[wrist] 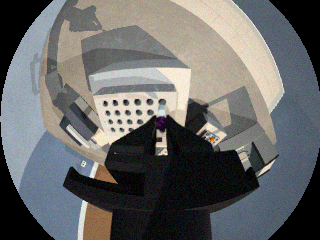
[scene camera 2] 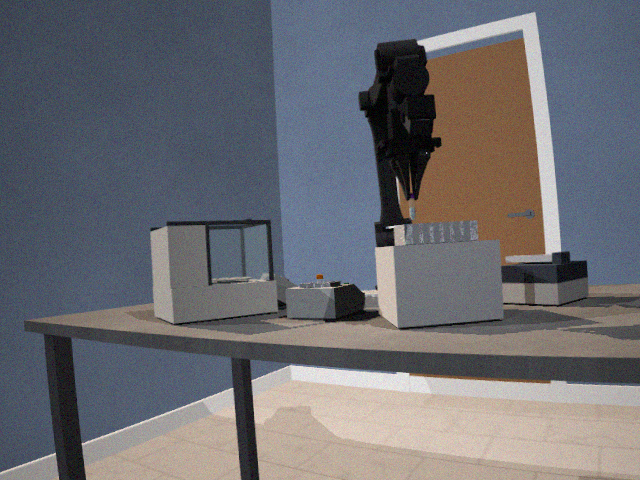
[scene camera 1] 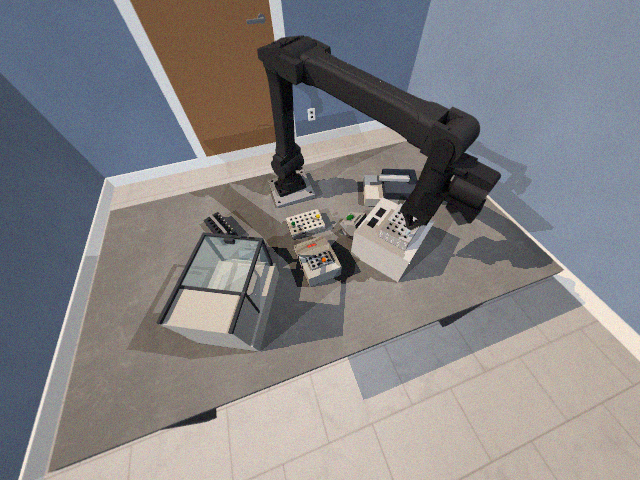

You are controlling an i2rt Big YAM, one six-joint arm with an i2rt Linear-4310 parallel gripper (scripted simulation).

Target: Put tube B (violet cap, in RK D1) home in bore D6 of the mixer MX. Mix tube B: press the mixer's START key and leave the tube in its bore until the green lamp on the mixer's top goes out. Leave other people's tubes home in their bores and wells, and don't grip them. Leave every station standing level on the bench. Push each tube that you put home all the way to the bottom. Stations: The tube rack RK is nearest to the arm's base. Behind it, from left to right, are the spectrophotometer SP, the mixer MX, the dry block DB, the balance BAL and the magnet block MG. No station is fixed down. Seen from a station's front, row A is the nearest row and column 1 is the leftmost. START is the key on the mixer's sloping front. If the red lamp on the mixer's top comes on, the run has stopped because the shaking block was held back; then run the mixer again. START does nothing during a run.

Labels:
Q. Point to a spectrophotometer SP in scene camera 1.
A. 396,185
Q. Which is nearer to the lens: the mixer MX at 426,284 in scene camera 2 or the dry block DB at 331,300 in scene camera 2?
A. The mixer MX.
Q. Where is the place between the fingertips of the gripper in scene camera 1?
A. At 410,227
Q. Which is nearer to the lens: the dry block DB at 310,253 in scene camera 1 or the tube rack RK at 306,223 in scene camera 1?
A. The dry block DB.

